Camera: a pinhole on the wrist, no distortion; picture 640 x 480 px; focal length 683.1 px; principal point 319.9 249.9 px. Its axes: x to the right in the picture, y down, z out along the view. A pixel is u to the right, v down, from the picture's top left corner.
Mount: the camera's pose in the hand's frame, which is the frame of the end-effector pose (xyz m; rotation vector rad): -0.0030 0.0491 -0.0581 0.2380 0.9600 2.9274
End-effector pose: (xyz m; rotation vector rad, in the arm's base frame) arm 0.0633 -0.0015 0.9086 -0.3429 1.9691 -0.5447
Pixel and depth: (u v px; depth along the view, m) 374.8 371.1 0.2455
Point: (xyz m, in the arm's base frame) 0.2040 0.0899 0.7507
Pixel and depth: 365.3 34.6 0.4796
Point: 0.2569 0.3143 0.5514
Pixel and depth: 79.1 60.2 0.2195
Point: 0.0781 0.1199 0.6854
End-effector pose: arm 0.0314 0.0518 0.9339 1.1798 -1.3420 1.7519
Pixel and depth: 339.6 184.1 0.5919
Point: -0.2809 -0.4419 0.8593
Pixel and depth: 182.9 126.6 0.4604
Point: -0.2946 -0.2977 0.9540
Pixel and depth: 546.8 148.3 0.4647
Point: -0.1982 -0.3347 0.7294
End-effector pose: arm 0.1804 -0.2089 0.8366 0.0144 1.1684 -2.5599
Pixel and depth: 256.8 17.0 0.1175
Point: 0.2006 -0.3152 0.7302
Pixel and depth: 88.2 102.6 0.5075
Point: 0.1005 -0.7261 0.6666
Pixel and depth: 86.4 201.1 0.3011
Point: 0.1292 -0.5079 0.7482
